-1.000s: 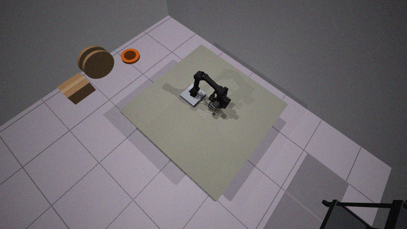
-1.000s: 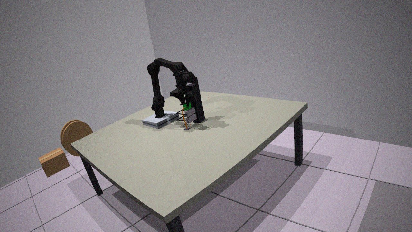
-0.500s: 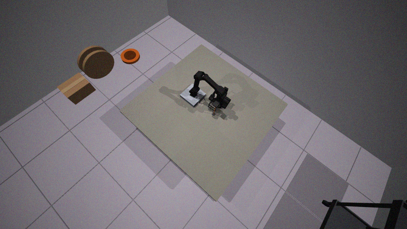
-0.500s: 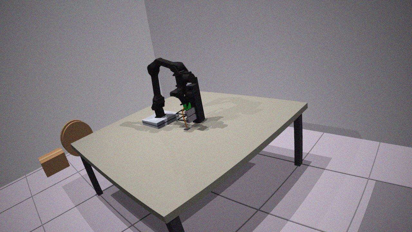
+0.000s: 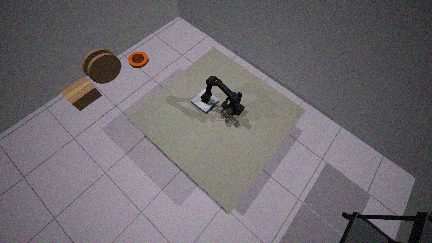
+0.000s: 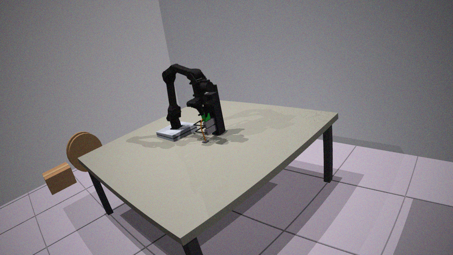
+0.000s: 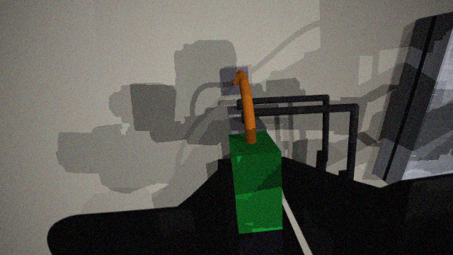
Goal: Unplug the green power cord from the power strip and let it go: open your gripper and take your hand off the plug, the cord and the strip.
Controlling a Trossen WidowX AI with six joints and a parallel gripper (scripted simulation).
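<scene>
Right now the green plug is 30 mm to the left of my gripper tip.
</scene>
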